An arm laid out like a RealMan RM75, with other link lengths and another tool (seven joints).
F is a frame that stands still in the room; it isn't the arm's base.
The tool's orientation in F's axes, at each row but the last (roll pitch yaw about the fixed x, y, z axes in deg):
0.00 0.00 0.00
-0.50 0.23 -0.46
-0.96 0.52 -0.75
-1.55 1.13 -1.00
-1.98 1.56 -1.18
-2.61 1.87 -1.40
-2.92 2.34 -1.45
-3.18 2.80 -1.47
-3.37 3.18 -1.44
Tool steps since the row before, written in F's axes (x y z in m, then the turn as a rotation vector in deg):
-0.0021 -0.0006 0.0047 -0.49 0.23 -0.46
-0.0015 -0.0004 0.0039 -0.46 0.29 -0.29
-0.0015 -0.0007 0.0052 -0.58 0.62 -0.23
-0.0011 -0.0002 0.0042 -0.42 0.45 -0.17
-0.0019 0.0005 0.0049 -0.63 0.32 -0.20
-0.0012 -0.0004 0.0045 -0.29 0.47 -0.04
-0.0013 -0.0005 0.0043 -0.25 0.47 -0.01
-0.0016 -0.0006 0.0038 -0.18 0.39 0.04
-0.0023 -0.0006 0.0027 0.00 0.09 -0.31
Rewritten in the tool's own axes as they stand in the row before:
-0.0021 -0.0006 0.0047 -0.49 0.23 -0.46
-0.0015 -0.0004 0.0039 -0.46 0.29 -0.29
-0.0015 -0.0008 0.0052 -0.59 0.62 -0.23
-0.0012 -0.0003 0.0042 -0.42 0.45 -0.17
-0.0020 0.0003 0.0049 -0.63 0.31 -0.21
-0.0013 -0.0006 0.0044 -0.30 0.46 -0.03
-0.0015 -0.0007 0.0042 -0.26 0.46 0.00
-0.0018 -0.0008 0.0037 -0.19 0.38 0.05
-0.0024 -0.0008 0.0025 0.01 0.11 -0.30

